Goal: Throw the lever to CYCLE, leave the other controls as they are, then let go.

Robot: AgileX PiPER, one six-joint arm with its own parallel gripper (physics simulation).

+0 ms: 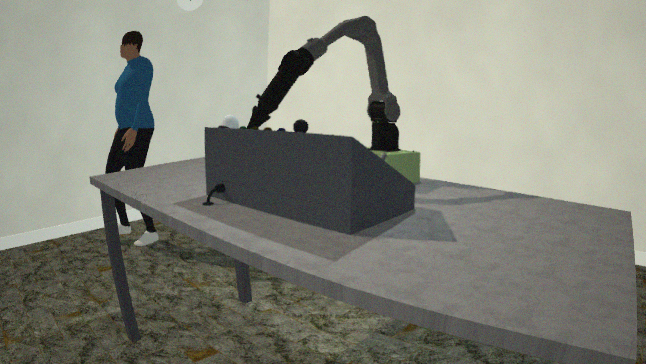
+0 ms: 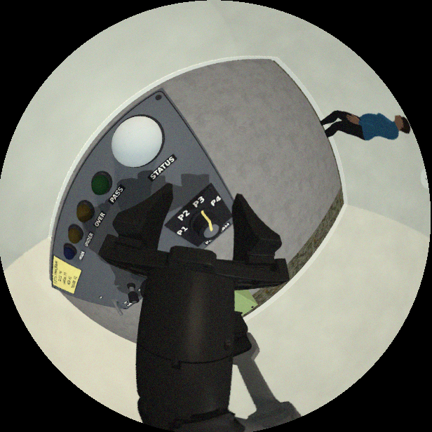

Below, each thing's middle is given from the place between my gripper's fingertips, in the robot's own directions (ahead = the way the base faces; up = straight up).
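Scene:
There is the grey control console (image 1: 334,182), which sits 20 cm to the left of my hand, 6 cm ahead of it and 7 cm below it. My hand, for its part, is 5 cm past the program dial (image 2: 204,222) and 3 cm to the right of it, and it is also 7 cm above the dial.

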